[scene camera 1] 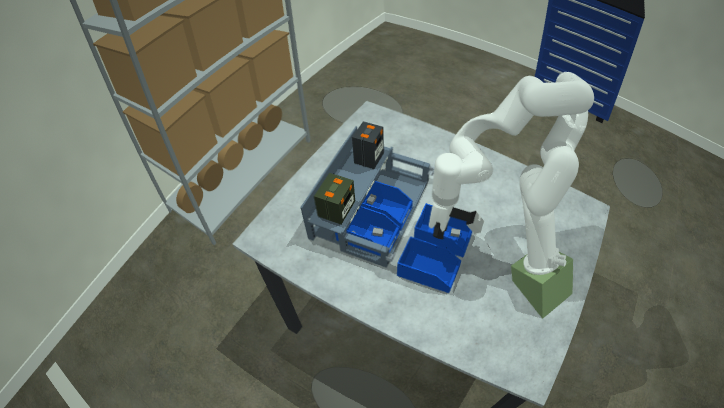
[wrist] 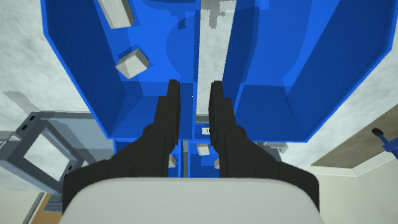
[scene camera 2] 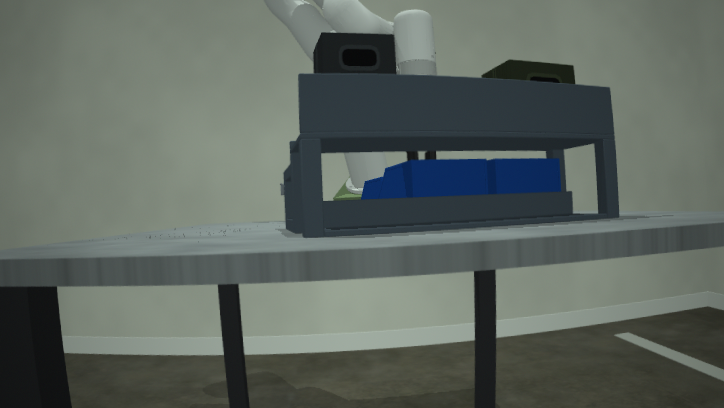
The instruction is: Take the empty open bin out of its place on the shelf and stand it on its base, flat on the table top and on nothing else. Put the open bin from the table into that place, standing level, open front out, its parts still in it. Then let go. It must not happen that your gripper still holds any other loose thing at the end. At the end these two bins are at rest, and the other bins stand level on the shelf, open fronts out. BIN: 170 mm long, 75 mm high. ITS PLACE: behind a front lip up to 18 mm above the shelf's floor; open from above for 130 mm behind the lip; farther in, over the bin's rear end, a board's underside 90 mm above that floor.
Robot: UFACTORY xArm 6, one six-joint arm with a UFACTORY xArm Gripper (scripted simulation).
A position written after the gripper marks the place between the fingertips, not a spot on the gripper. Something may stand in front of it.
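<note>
A blue bin (scene camera 1: 427,258) and a blue bin (scene camera 1: 420,232) are visible; also visible are a blue bin (scene camera 2: 440,177) and a blue bin (scene camera 2: 532,175). The gripper appears at (scene camera 1: 439,233) and, in the wrist view, at (wrist: 195,94).
</note>
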